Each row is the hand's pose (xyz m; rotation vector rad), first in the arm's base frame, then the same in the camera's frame.
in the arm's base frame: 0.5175 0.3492 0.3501 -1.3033 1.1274 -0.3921
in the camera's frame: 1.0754 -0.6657 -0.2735 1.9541 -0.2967 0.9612
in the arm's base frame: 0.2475 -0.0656 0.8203 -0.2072 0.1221 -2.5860
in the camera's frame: 1.0562 0.0032 -0.4086 1.4965 2.5774 0.9512
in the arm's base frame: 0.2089 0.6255 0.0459 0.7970 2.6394 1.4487
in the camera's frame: 0.6458 -0.9103 -0.1332 0.4945 2.0586 -2.1485
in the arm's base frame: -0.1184 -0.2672 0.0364 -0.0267 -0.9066 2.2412
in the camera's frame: 0.7025 -0.1226 0.3964 -0.4224 2.2247 1.6448
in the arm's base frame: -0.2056 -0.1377 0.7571 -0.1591 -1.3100 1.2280
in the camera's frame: 0.6652 0.2045 -0.2635 -1.3320 1.2781 1.9147
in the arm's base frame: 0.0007 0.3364 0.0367 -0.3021 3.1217 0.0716
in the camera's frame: 0.5705 -0.6175 0.0555 0.0583 -0.8217 2.3895
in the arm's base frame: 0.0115 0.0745 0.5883 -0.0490 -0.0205 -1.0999
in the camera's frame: 0.7561 -0.1308 -0.2634 -2.5203 -0.8489 -0.3853
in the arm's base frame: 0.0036 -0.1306 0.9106 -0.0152 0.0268 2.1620
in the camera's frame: 0.8723 0.1979 -0.4198 -0.7307 2.6929 0.7114
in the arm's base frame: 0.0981 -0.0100 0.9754 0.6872 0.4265 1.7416
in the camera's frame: 0.9185 0.1055 -0.5502 -0.7339 2.1925 -0.0490
